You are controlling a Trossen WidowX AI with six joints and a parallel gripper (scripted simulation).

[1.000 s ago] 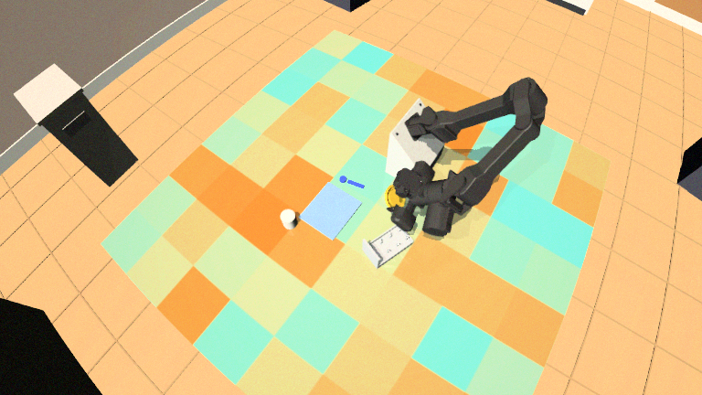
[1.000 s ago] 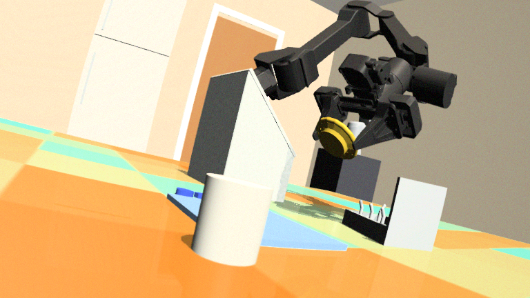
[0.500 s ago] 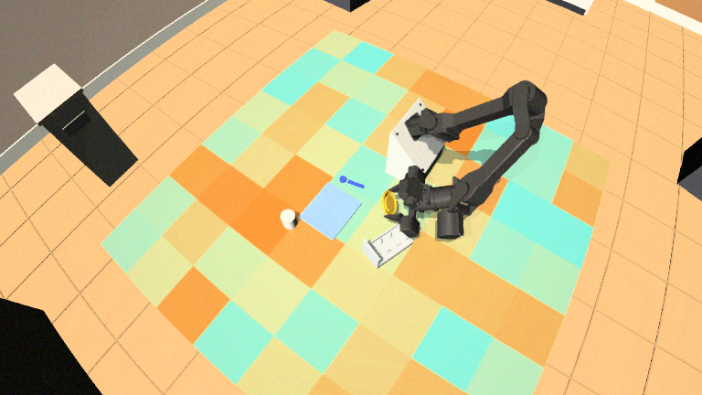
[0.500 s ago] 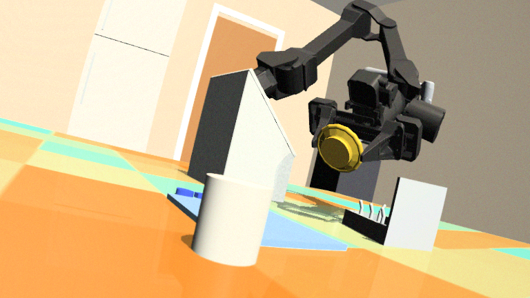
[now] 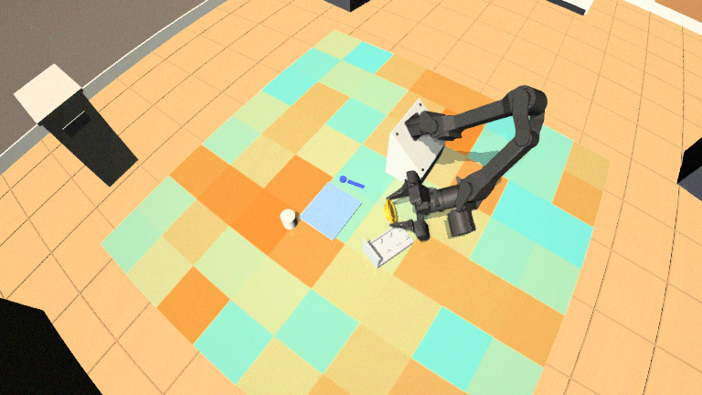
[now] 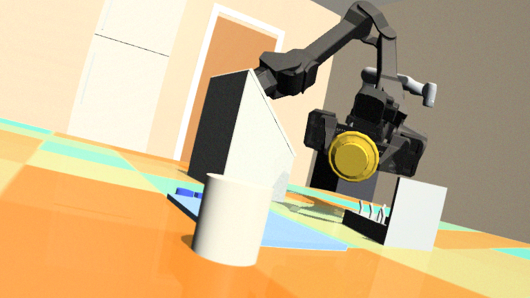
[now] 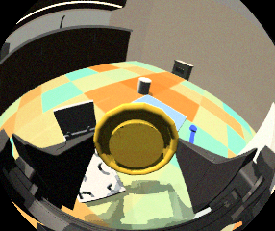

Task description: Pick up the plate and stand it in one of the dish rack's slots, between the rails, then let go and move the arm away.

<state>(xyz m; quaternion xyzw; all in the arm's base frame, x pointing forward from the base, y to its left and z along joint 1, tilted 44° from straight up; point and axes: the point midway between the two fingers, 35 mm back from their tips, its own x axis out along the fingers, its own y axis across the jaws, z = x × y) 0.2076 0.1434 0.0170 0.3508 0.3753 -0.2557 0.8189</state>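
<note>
My gripper tip is now 5 cm short of the dish rack, 5 cm to the right of it and 7 cm above it. Round my gripper tip: light blue mat (7 cm ahead, 16 cm to the right, 9 cm below); then yellow plate (right at my gripper tip); then blue utensil (4 cm behind, 18 cm to the right, 9 cm below).
</note>
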